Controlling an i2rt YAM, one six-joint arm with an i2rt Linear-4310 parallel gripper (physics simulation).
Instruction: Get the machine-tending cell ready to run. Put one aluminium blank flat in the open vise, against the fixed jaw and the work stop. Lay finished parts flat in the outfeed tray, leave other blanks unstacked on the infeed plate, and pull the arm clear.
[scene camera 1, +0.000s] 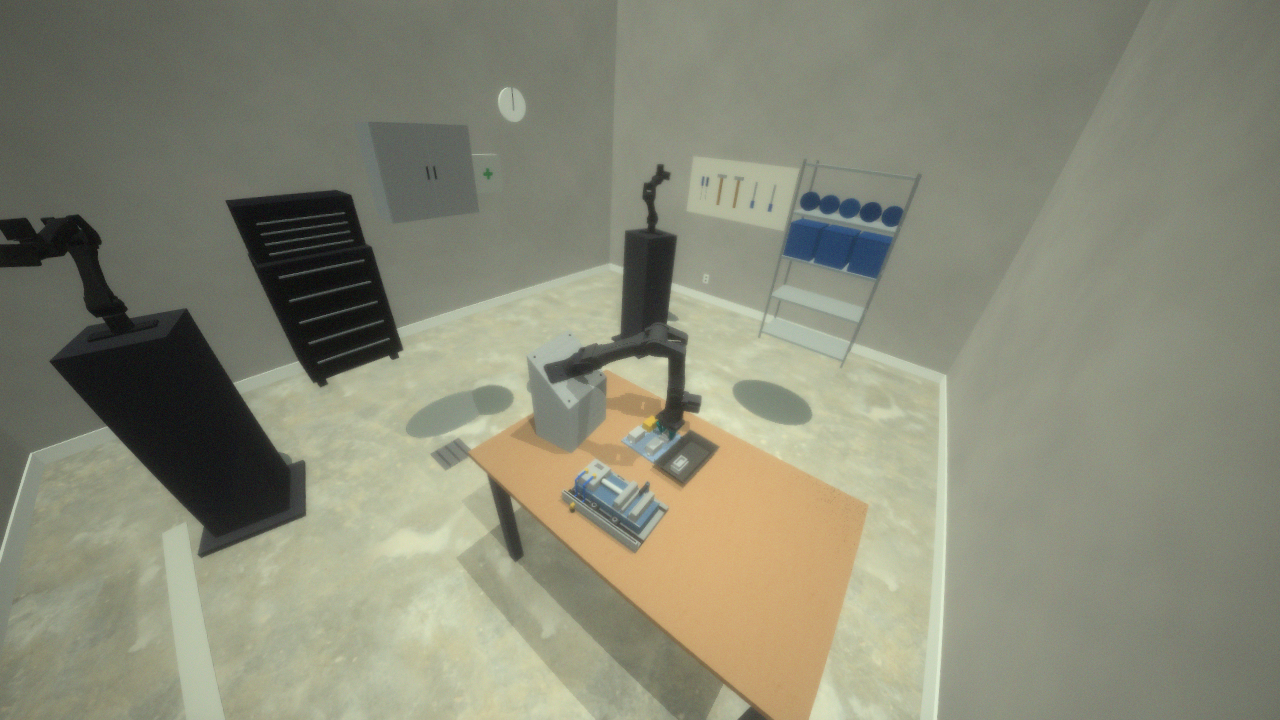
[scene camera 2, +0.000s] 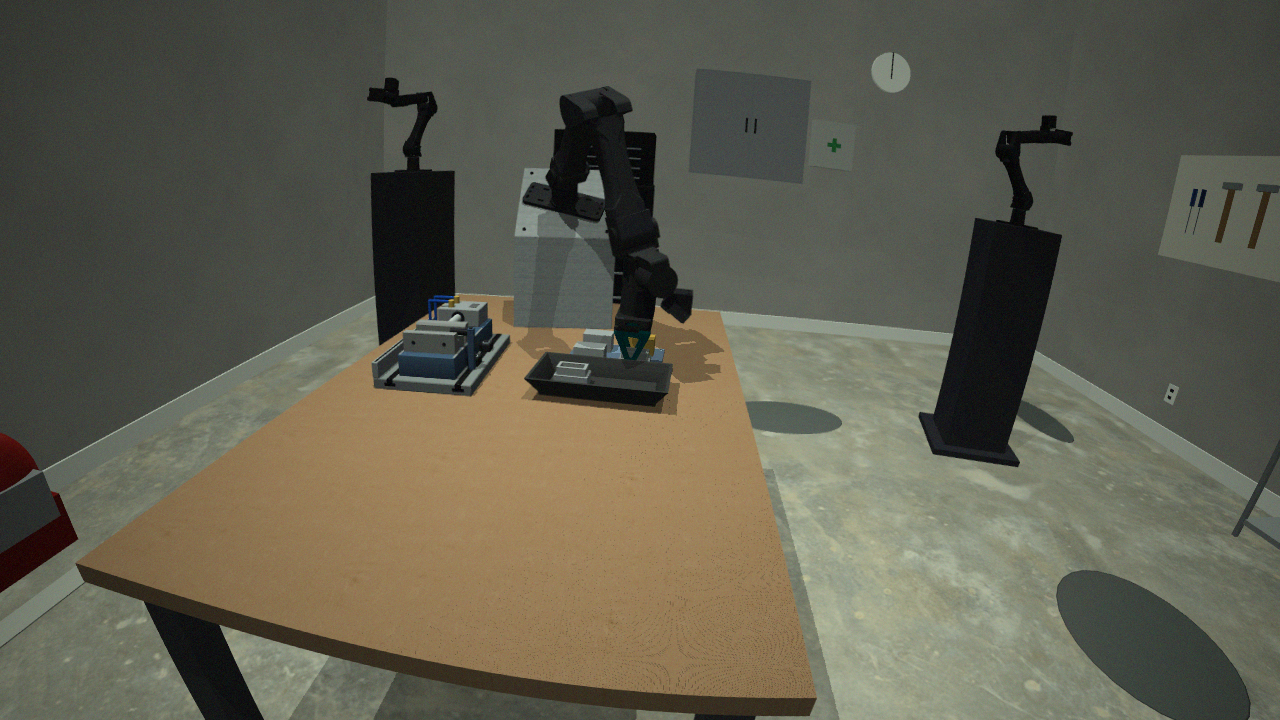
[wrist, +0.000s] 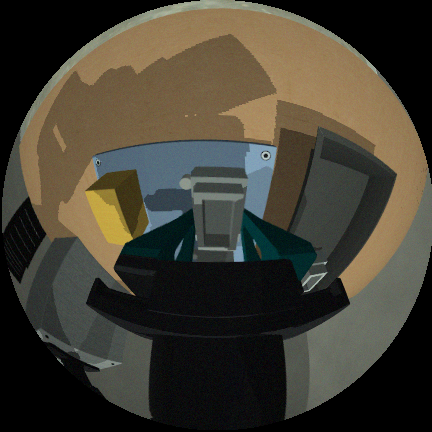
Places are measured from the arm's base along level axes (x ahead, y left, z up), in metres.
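Pixels of known places: gripper, fingertip midpoint: (scene camera 1: 666, 437) (wrist: 217, 214); arm's base, link origin: (scene camera 1: 569, 368) (scene camera 2: 564, 202).
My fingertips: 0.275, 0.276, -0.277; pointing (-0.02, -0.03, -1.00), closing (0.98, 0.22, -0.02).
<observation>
For each thing: its top centre in the pictures, then the offset to it from my fingertips, as dx, dy, dz. "spot": a spot on its surface instead.
- grey finished part with a pocket, top centre: (wrist: 217, 225) (scene camera 2: 635, 350) (scene camera 1: 668, 431) -0.002, +0.008, +0.024
- blue infeed plate, top centre: (wrist: 177, 233) (scene camera 1: 652, 438) -0.035, -0.044, -0.011
- grey block, surface spot: (wrist: 220, 173) spot: -0.006, +0.038, +0.004
- pocketed part, top centre: (wrist: 309, 283) (scene camera 2: 572, 365) (scene camera 1: 680, 461) +0.140, -0.063, +0.028
- vise, top centre: (scene camera 2: 445, 315) (scene camera 1: 616, 486) +0.127, -0.343, +0.080
- yellow block, top centre: (wrist: 108, 220) (scene camera 2: 640, 336) (scene camera 1: 650, 420) -0.091, -0.009, +0.025
My gripper (scene camera 1: 669, 431) (scene camera 2: 631, 357) (wrist: 217, 214) has its teal fingers shut on a grey finished part with a pocket (wrist: 218, 212), low over the blue infeed plate (wrist: 167, 152). Another grey block (wrist: 220, 173) shows close beneath or behind that part; their contact is unclear. Two pale blocks (scene camera 1: 636, 433) (scene camera 1: 656, 442) lie on the plate beside the gripper; they also show in scene view 2. One pocketed part (scene camera 1: 679, 462) (scene camera 2: 571, 368) (wrist: 314, 281) lies in the dark outfeed tray (scene camera 2: 599, 390) (wrist: 332, 200). The vise (scene camera 1: 617, 497) (scene camera 2: 434, 361) is open, with no blank visible between its jaws.
A yellow block (scene camera 1: 649, 422) (wrist: 117, 210) stands at the infeed plate's edge, close to the fingers. The grey arm pedestal (scene camera 1: 565, 411) (scene camera 2: 562, 277) stands on the table behind the vise and plate. Blue hoses (scene camera 1: 581, 481) rise at the vise's end.
</observation>
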